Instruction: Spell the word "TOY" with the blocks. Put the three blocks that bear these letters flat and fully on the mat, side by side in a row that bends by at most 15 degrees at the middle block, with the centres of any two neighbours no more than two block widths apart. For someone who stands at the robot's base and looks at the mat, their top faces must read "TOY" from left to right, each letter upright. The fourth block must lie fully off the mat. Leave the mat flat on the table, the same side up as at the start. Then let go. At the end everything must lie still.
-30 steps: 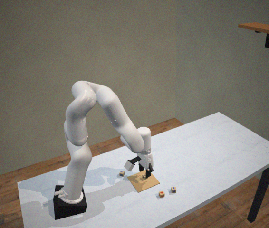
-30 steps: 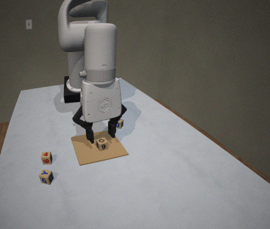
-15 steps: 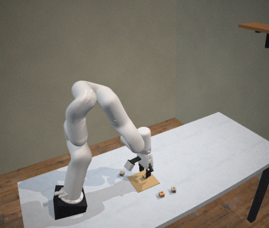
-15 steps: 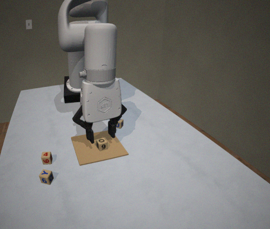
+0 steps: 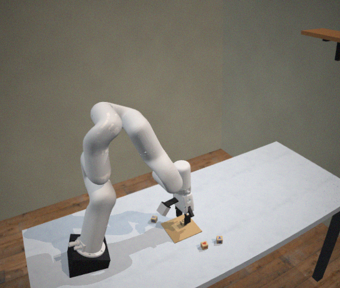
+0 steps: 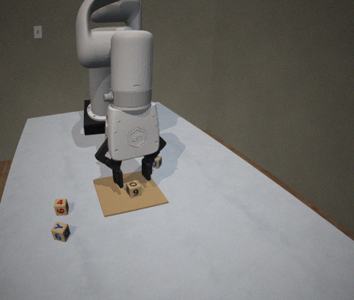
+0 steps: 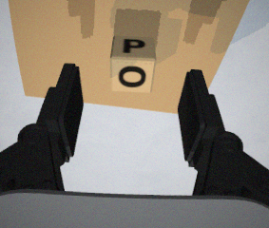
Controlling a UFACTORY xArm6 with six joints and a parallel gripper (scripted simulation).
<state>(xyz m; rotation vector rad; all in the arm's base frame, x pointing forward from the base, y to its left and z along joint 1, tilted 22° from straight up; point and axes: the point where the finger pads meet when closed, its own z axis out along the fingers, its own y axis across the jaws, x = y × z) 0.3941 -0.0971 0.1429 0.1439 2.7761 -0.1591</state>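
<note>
Right now the tan mat is 50 mm below my hand and 20 mm behind it. Also, from my hand: Y block 180 mm to the right, 40 mm below, 40 mm ahead.
</note>
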